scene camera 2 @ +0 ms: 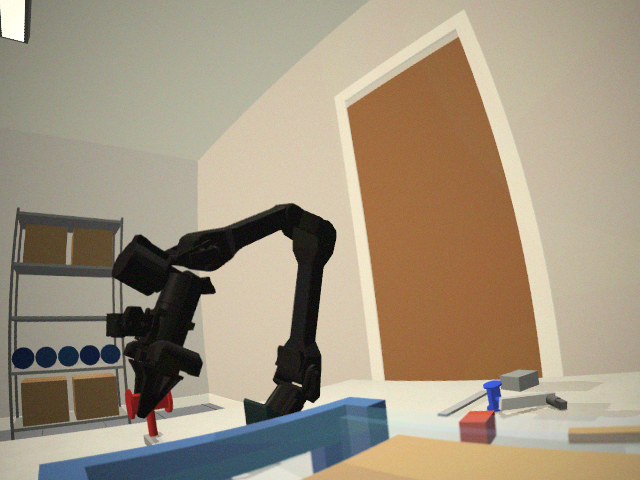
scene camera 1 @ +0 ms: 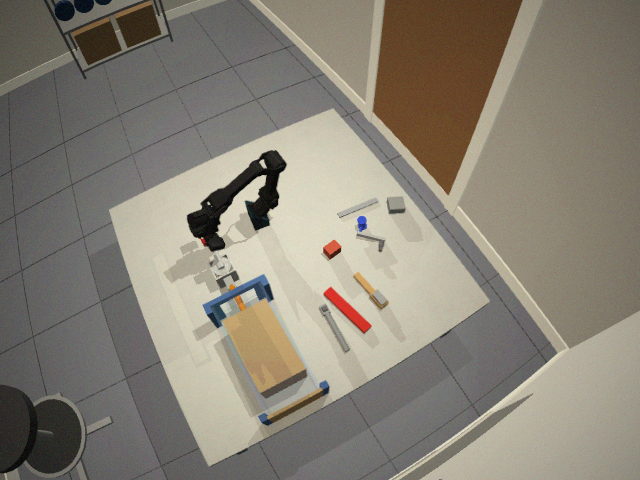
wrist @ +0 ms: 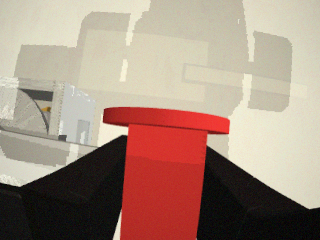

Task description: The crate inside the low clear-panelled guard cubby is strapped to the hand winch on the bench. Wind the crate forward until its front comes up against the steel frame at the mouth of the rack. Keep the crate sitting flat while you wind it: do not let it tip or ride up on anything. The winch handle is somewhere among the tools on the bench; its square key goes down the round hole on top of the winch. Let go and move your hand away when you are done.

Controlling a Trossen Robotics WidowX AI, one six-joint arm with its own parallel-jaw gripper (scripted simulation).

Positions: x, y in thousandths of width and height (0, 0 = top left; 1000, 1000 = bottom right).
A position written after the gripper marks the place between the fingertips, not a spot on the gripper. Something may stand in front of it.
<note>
In view: the gripper (scene camera 2: 216, 868) and a red grip (wrist: 514, 698).
The gripper also shows in the wrist view (wrist: 502, 623).
</note>
